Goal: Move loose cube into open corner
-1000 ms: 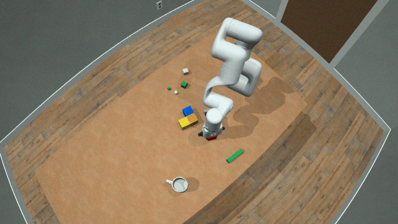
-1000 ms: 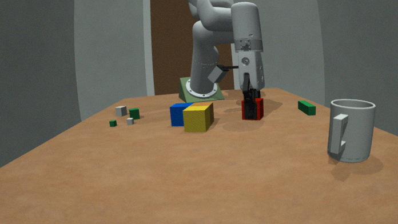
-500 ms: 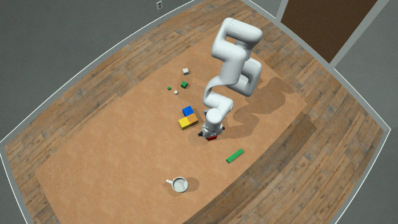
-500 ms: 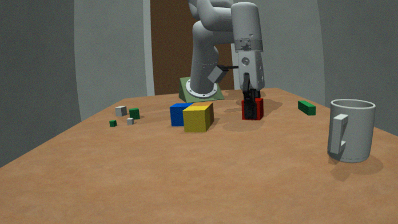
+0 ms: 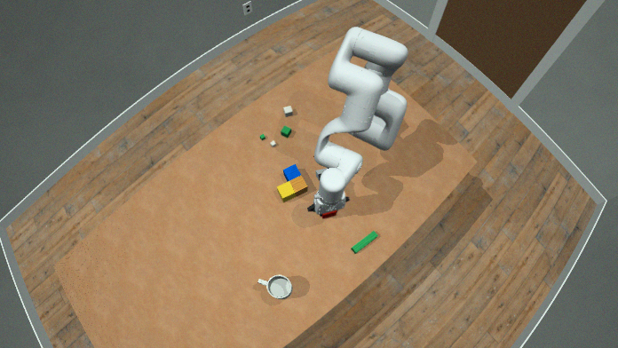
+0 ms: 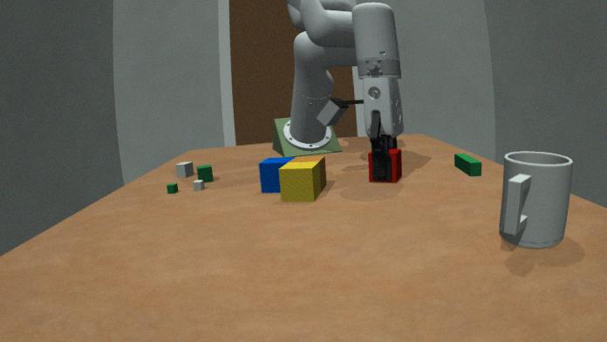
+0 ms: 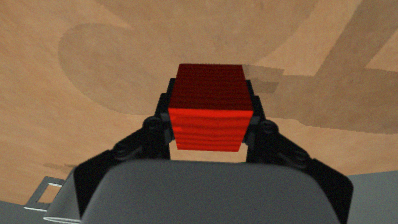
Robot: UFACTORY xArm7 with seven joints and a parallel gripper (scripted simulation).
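Right now the yellow cube is 150 mm to the right of my hand and 50 mm ahead of it. The rest, counted from my hand: green bar: 180 mm to the left, 10 mm below, 10 mm ahead; then orange cube: 130 mm to the right; then red cube: right at my hand.
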